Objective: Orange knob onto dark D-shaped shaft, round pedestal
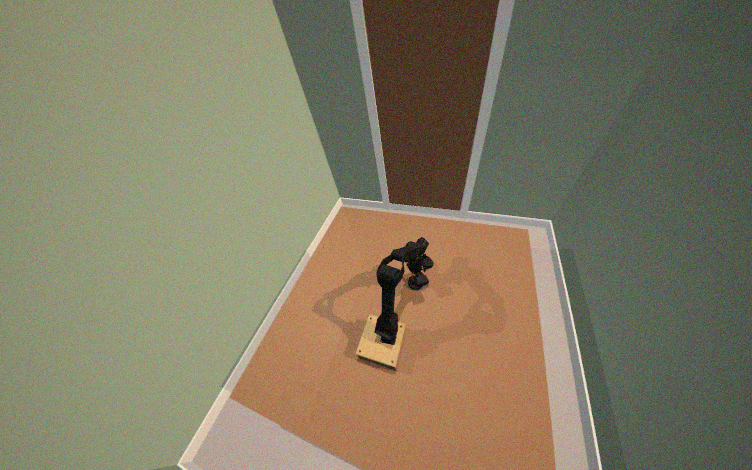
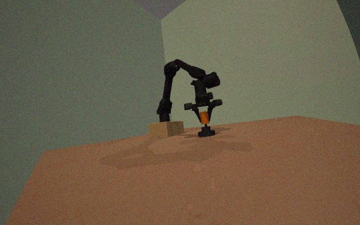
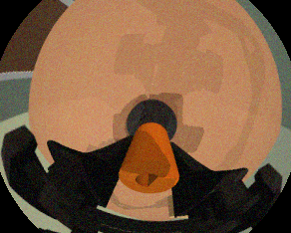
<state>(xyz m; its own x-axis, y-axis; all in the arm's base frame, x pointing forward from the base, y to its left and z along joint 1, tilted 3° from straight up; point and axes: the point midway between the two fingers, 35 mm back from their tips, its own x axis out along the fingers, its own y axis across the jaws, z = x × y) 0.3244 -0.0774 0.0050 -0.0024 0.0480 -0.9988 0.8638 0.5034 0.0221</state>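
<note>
The orange knob lies 20 mm above my gripper tip. From my gripper tip the other things lie so: round pedestal: 40 mm below.
</note>
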